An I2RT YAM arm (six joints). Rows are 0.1 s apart.
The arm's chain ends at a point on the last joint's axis. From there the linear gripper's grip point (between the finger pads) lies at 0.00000 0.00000 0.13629 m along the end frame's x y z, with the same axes.
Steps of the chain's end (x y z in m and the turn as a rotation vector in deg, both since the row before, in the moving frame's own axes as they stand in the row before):
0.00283, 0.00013, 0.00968, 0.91, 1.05, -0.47
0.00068, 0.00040, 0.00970, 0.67, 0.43, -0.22
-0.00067, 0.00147, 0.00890, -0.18, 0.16, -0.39
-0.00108, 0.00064, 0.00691, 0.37, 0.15, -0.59
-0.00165, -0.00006, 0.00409, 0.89, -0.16, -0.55
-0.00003, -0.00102, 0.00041, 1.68, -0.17, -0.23
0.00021, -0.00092, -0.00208, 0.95, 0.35, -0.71
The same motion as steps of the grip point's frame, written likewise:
0.00532, -0.00204, 0.00964, 0.91, 1.05, -0.47
0.00170, -0.00120, 0.00969, 0.67, 0.43, -0.22
-0.00029, 0.00190, 0.00890, -0.18, 0.16, -0.39
-0.00073, -0.00024, 0.00691, 0.37, 0.15, -0.59
-0.00204, -0.00218, 0.00407, 0.89, -0.16, -0.55
-0.00044, -0.00501, 0.00035, 1.68, -0.17, -0.23
0.00103, -0.00318, -0.00210, 0.95, 0.35, -0.71

